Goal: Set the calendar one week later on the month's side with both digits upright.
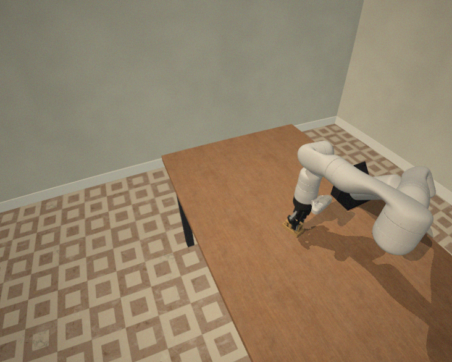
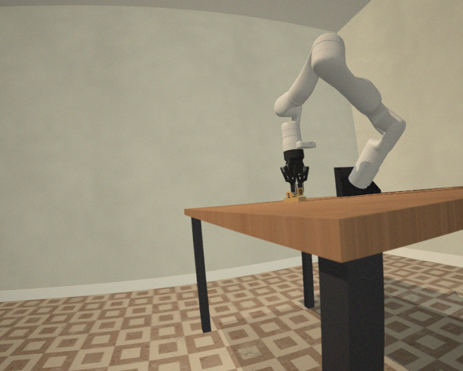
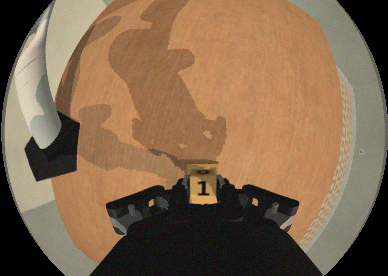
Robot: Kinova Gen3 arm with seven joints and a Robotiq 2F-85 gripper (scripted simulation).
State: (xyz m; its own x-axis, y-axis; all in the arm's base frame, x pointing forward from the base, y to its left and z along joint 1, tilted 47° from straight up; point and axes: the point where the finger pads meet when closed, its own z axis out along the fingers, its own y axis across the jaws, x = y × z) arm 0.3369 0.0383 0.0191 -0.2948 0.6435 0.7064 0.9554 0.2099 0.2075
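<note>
Right now my hand is 2 cm to the left of the tray and 4 cm above it.
</note>
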